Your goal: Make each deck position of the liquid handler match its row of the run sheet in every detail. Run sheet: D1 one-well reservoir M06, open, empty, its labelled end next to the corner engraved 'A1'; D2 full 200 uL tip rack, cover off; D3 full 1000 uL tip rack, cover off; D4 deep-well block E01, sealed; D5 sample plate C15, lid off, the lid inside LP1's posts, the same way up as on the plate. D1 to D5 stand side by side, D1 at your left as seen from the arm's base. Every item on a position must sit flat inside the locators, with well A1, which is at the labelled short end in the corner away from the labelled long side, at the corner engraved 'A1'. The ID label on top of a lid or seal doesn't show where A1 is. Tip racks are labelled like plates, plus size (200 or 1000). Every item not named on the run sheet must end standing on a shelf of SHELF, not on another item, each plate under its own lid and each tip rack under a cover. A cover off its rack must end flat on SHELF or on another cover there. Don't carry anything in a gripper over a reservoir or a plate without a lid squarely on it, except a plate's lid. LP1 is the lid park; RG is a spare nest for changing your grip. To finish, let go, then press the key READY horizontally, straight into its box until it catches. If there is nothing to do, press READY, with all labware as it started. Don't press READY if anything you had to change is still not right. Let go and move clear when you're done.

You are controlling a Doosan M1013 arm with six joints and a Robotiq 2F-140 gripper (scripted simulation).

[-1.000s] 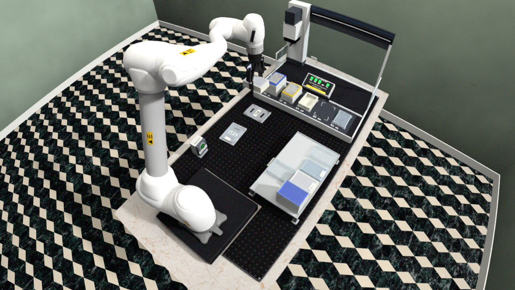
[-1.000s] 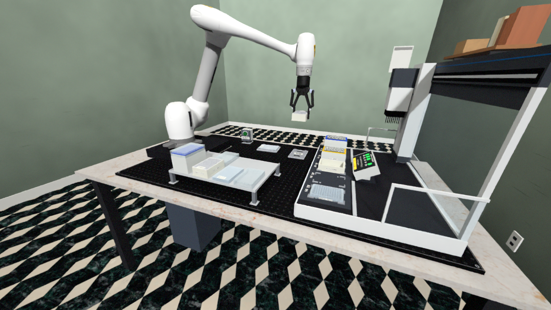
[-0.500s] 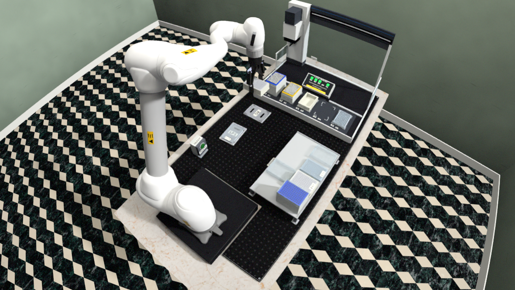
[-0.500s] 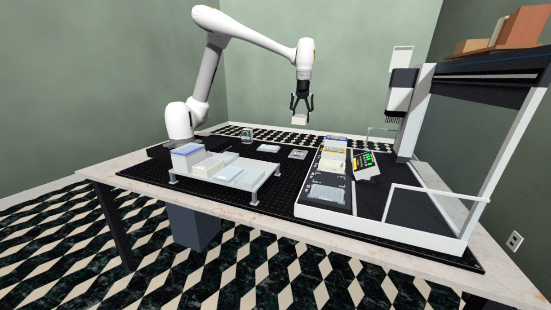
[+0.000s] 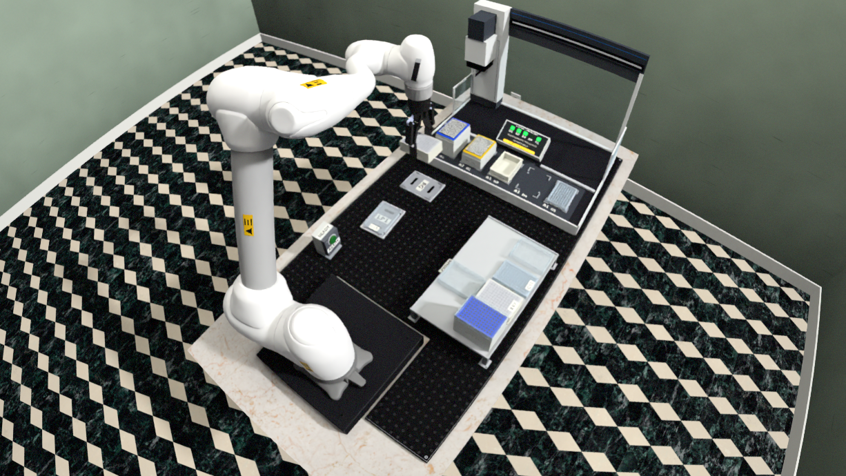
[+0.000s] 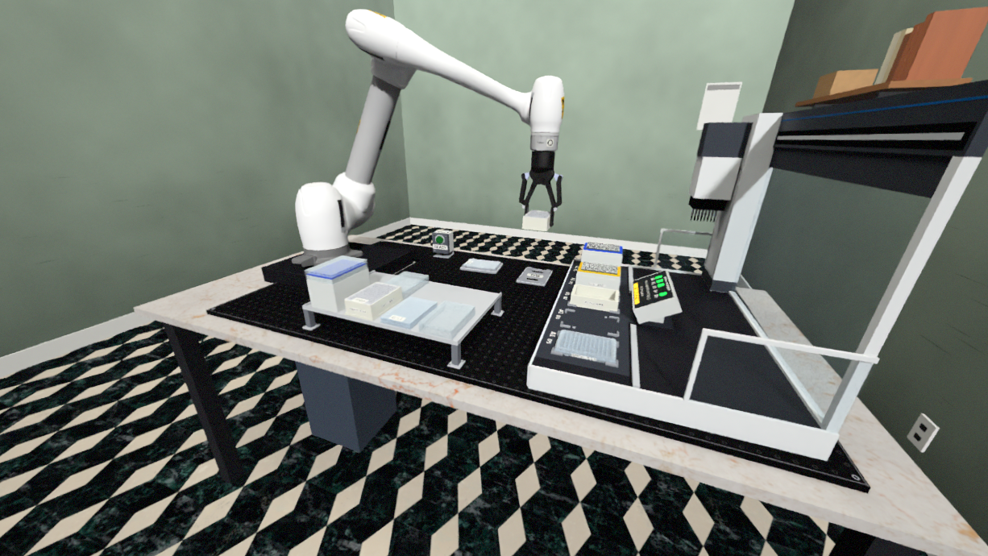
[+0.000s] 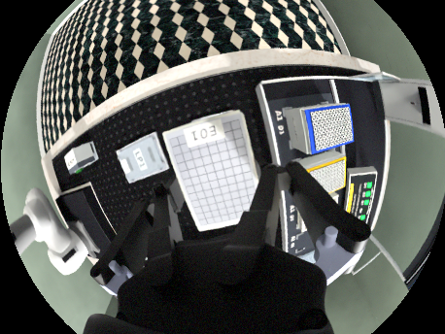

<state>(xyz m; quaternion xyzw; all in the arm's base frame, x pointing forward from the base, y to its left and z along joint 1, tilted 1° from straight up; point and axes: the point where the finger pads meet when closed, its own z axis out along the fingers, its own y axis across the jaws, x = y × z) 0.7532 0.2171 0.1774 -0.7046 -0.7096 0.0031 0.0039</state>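
My hand is 22 cm above the grey RG nest. The rest, counted from my hand: yellow-rimmed tip rack: 22 cm ahead, 13 cm below, 12 cm to the right; then clear lid: 22 cm behind, 21 cm below, 2 cm to the left; then blue-rimmed tip rack: 22 cm ahead, 11 cm below.
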